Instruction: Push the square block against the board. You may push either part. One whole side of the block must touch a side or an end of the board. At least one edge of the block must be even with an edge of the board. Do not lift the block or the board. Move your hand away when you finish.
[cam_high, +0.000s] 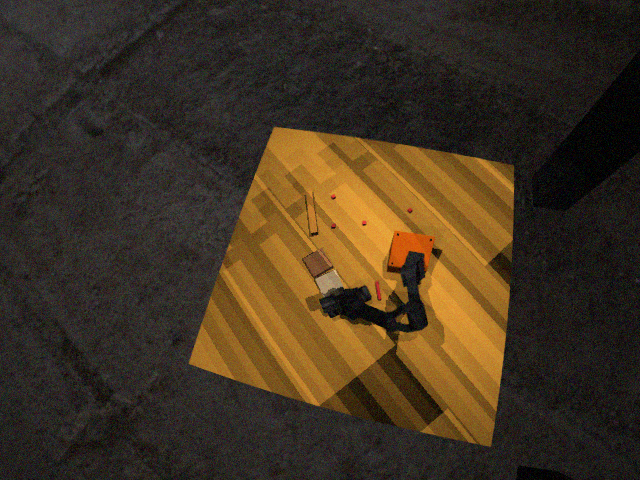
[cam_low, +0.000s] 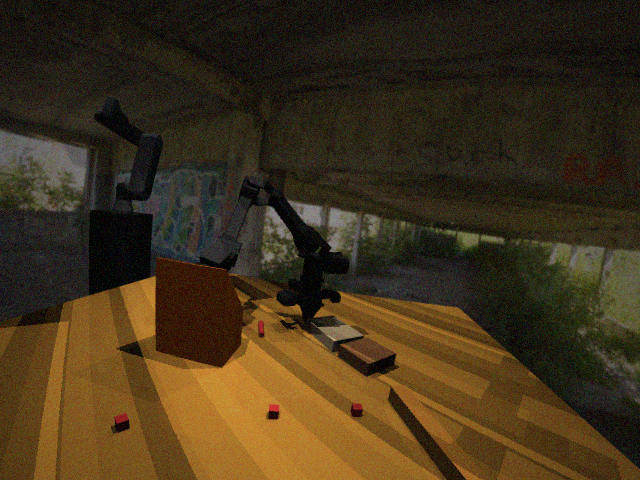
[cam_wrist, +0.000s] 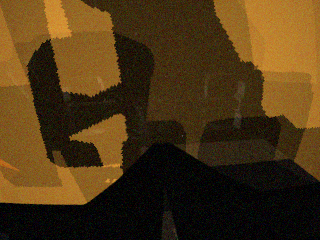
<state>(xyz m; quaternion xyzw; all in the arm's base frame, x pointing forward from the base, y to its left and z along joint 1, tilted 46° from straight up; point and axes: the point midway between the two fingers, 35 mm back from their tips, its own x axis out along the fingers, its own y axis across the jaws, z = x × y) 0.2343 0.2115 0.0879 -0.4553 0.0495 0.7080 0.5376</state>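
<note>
Right now my gripper tip is 17 cm short of the flat brown square block, 15 cm to the left of it and 1 cm below it. From my gripper tip the other things lie so: red peg: 11 cm behind, 8 cm to the right.
</note>
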